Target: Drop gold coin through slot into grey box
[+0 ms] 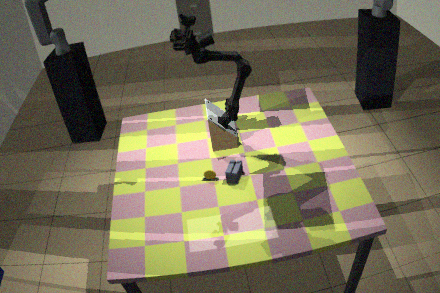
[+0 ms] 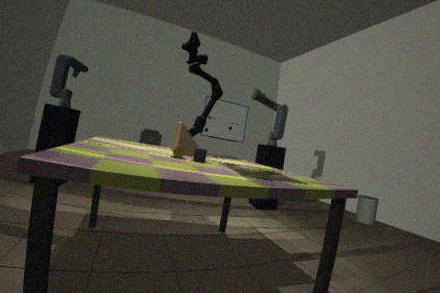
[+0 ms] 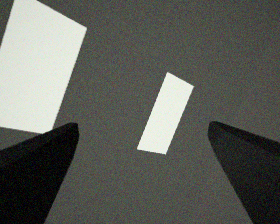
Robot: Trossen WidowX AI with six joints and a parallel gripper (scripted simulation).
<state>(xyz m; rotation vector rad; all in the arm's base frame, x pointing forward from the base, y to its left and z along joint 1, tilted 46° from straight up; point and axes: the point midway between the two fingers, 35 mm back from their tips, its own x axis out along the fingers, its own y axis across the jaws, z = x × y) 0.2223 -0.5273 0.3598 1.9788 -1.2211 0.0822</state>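
Now: the gold coin 80 cm below my gripper tip, 12 cm ahead of it and 4 cm to the left of it.
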